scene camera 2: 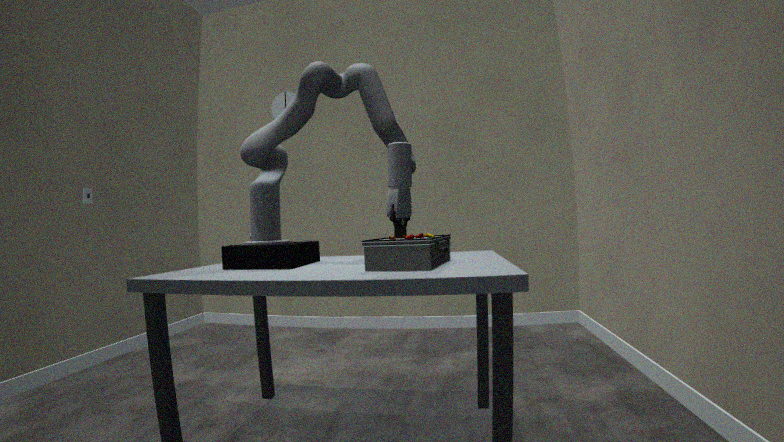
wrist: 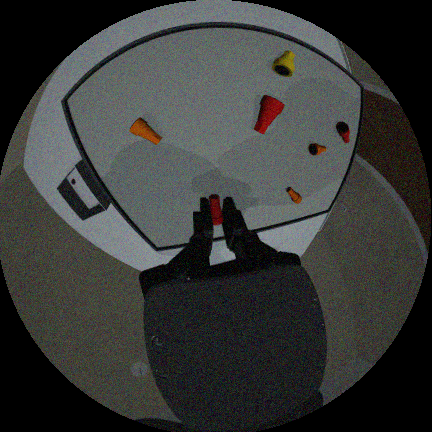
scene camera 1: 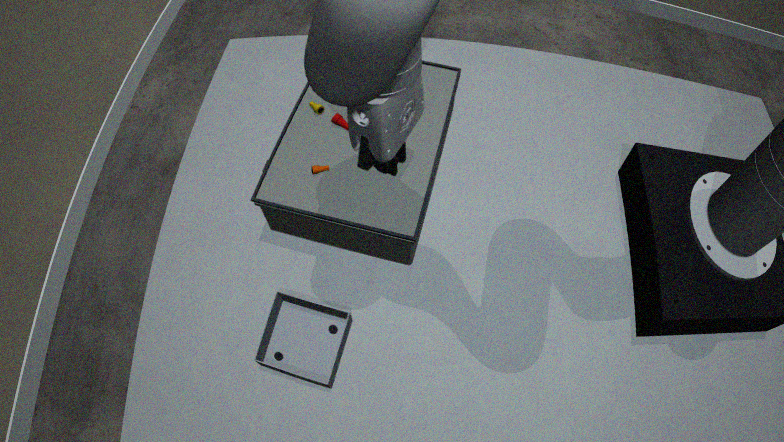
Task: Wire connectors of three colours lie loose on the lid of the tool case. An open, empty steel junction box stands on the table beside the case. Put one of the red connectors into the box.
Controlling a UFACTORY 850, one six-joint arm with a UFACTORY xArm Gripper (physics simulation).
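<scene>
My gripper (scene camera 1: 378, 163) (scene camera 2: 400, 233) (wrist: 214, 208) is low at the lid of the tool case (scene camera 1: 290, 183) (scene camera 2: 396, 256) (wrist: 175, 65), its fingers close on both sides of a red connector (wrist: 215, 212). Fingers hide that connector in scene camera 1. A larger-looking red connector (scene camera 1: 339, 121) (wrist: 269, 114) lies on the lid, and another red connector (wrist: 344, 133) lies near the lid's edge. A yellow connector (scene camera 1: 316, 107) (wrist: 285, 64) and an orange connector (scene camera 1: 320, 169) (wrist: 145, 131) lie apart from them. The open, empty junction box (scene camera 1: 313, 304) (wrist: 94, 182) stands beside the case.
Two more orange connectors (wrist: 320, 149) (wrist: 295, 195) lie on the lid in the wrist view. The lid has a thin raised dark rim (scene camera 1: 334, 219). The black robot base block (scene camera 1: 647, 247) (scene camera 2: 269, 256) stands on the table (scene camera 1: 466, 395) (scene camera 2: 329, 286), well away from the case.
</scene>
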